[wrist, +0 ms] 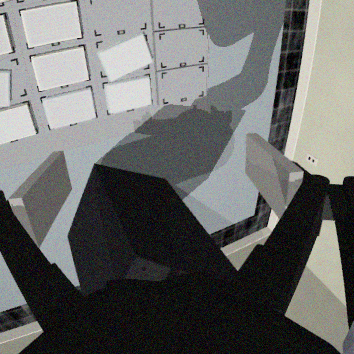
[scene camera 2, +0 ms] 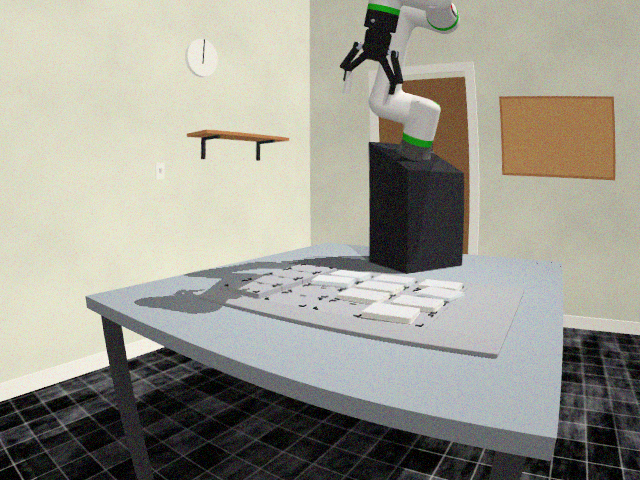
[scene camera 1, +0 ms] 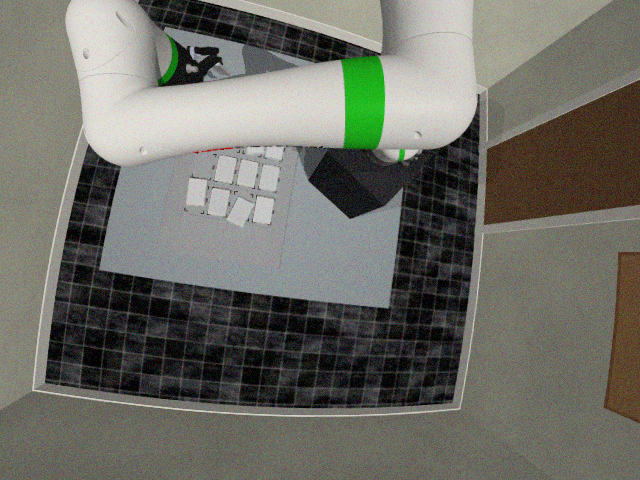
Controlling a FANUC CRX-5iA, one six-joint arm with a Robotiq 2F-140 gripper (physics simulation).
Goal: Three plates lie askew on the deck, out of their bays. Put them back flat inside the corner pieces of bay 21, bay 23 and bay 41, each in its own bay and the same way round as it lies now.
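Pixels of known places: gripper, fingertip midpoint: [wrist: 156, 161] [scene camera 2: 365, 98]; arm's base, link origin: [scene camera 2: 413, 155].
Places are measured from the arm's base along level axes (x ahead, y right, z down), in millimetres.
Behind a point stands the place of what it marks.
White plates lie on the grey deck [scene camera 1: 222, 242] {x 525, y -467, z 440 mm} [scene camera 2: 465, 330] {x 711, y -465, z 440 mm}. One plate [scene camera 1: 240, 212] {x 475, y -310, z 424 mm} [scene camera 2: 442, 295] {x 507, y -327, z 424 mm} [wrist: 4, 89] {x 465, y -255, z 425 mm} is turned clearly askew across its corner marks. A second [scene camera 2: 333, 280] {x 515, y 40, z 424 mm} [wrist: 126, 57] {x 498, y 53, z 424 mm} also lies turned, overlapping its corner marks; the arm partly covers it in scene camera 1. A third [scene camera 1: 196, 191] {x 698, y -262, z 424 mm} [scene camera 2: 390, 313] {x 722, y -274, z 424 mm} looks shifted against its corner marks. I cannot read the bay numbers. My gripper [scene camera 1: 214, 67] [scene camera 2: 369, 87] {x 540, y -96, z -131 mm} [wrist: 156, 161] {x 540, y -96, z -131 mm} is open and empty, high above the table and away from the plates, partly hidden by the arm in scene camera 1.
Other plates [scene camera 1: 263, 210] [scene camera 2: 418, 302] [wrist: 69, 107] lie square inside corner marks, close beside the askew ones. The dark pedestal [scene camera 1: 351, 186] {x 51, y -139, z 143 mm} [scene camera 2: 413, 217] {x 169, y -75, z 243 mm} [wrist: 110, 225] {x 158, y -81, z 207 mm} stands on the blue-grey table [scene camera 1: 336, 258] {x -41, y -420, z 450 mm} [scene camera 2: 361, 377] {x 1008, y -371, z 450 mm}. The arm's shadow falls across the table.
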